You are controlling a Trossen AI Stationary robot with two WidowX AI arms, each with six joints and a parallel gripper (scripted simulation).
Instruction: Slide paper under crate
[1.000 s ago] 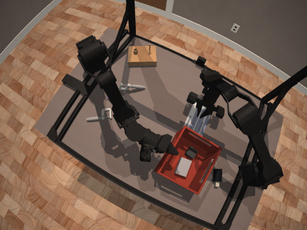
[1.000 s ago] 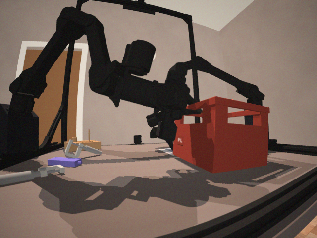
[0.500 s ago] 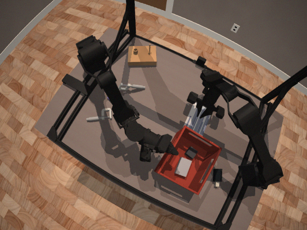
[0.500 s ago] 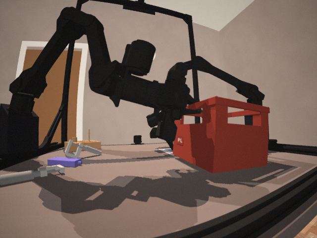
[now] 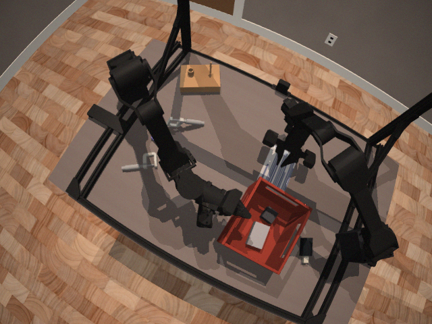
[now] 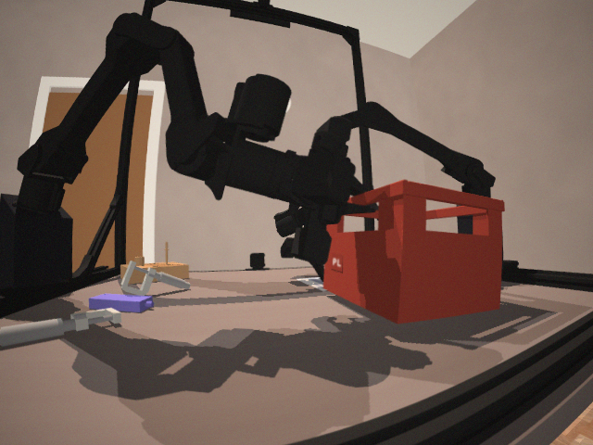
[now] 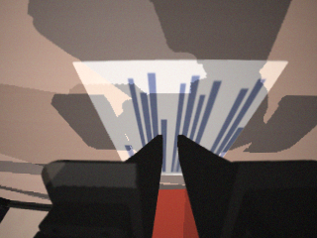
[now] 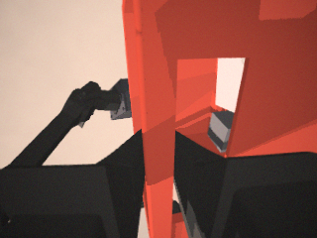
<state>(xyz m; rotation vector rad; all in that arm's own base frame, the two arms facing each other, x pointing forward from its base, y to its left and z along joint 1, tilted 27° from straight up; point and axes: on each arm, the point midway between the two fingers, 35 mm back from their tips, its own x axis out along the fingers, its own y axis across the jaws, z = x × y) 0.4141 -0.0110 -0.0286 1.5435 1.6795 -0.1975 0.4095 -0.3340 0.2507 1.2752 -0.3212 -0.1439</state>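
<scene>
Now: left hand 190 mm short of the dark block, 60 mm to the right of it and 10 mm above it. Also, from my left hand: paper (20 mm ahead, 30 mm below); then grey box (260 mm ahead, 70 mm to the left, 10 mm below); then red plastic crate (240 mm ahead, 60 mm to the left, 50 mm above).
</scene>
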